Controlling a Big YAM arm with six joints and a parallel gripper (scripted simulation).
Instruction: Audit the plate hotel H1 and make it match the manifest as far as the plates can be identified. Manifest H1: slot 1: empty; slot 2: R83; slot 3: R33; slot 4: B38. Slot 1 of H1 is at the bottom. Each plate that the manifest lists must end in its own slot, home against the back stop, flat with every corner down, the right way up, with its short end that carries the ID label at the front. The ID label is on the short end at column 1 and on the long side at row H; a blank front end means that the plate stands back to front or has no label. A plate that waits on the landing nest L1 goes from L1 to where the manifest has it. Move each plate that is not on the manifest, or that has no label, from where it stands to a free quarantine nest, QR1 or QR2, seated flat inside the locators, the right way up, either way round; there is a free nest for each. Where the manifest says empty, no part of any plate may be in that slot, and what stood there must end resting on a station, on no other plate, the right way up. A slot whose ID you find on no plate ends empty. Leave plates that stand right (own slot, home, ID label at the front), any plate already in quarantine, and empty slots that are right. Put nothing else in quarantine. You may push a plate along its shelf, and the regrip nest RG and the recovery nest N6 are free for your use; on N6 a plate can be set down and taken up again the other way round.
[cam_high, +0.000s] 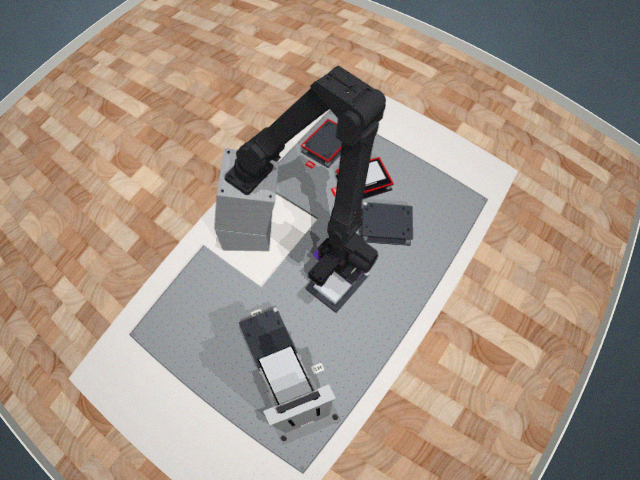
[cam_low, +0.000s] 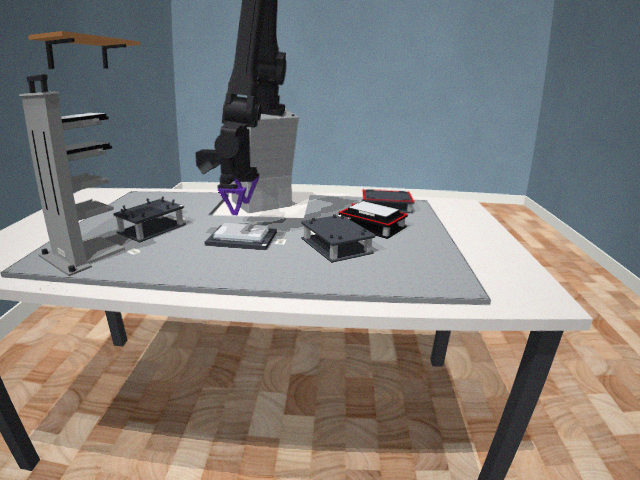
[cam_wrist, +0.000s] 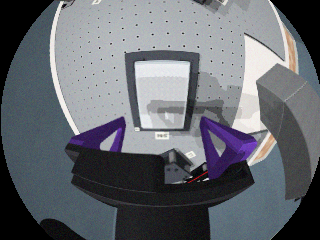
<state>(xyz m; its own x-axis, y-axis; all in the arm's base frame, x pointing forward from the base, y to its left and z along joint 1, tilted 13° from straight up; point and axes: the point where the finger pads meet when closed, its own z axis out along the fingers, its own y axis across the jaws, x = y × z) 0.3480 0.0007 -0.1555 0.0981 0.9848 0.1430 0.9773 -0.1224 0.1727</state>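
Now: hand 70 mm above the white plate. Also, from my hand: regrip nest RG: 50 mm behind, 280 mm to the right, 40 mm below; flat pad N6: 90 mm below; landing nest L1: 30 mm ahead, 250 mm to the left, 50 mm below.
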